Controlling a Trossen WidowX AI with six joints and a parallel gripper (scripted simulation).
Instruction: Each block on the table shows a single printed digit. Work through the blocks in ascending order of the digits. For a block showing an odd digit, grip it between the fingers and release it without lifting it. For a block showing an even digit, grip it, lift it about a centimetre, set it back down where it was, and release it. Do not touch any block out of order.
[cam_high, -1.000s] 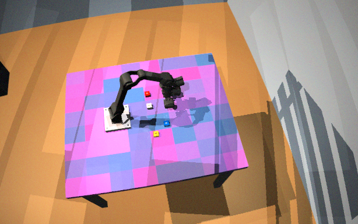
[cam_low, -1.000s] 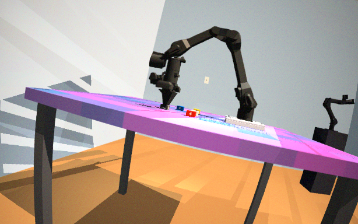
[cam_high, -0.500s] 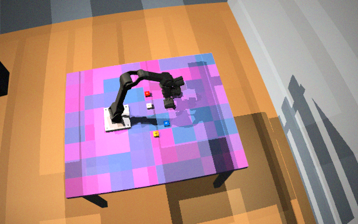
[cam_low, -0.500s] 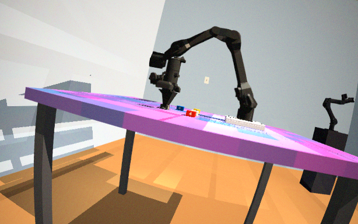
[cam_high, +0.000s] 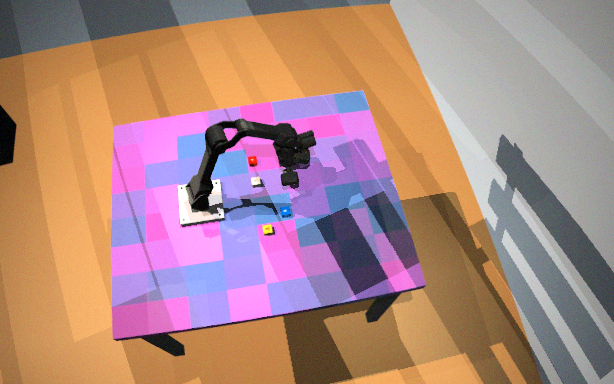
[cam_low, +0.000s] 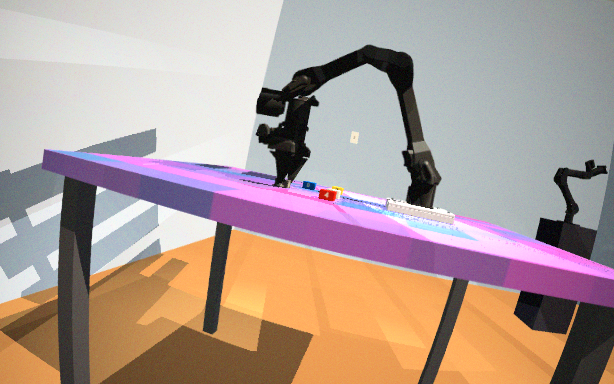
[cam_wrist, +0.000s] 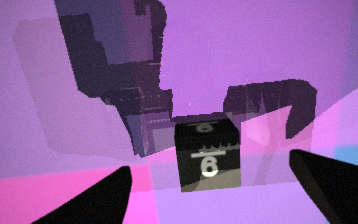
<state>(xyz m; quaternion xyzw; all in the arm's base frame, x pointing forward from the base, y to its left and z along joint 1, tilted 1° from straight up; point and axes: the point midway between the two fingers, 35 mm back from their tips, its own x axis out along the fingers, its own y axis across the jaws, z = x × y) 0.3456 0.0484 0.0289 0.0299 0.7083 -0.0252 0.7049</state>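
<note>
My gripper tip is now 10 mm short of the dark block. The rest, counted from my gripper tip: blue block (40 mm behind, 160 mm to the right); cream block (120 mm behind, 10 mm to the right); red block (110 mm behind, 90 mm to the left).
</note>
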